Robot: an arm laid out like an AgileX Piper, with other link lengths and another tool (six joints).
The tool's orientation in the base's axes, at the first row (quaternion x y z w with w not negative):
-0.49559, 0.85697, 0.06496, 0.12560
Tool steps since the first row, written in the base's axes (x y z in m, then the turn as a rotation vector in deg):
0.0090, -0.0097, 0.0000, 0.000, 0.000, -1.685
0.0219, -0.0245, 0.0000, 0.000, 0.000, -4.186
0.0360, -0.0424, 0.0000, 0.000, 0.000, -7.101
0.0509, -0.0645, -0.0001, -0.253, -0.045, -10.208
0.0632, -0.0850, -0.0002, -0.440, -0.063, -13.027
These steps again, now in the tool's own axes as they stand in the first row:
0.0038, -0.0126, -0.0009, 0.471, 0.022, 1.618
0.0100, -0.0312, -0.0025, 1.171, 0.055, 4.019
0.0181, -0.0524, -0.0046, 1.986, 0.093, 6.817
0.0295, -0.0763, -0.0074, 3.013, 0.331, 9.751
0.0407, -0.0972, -0.0103, 3.906, 0.521, 12.425

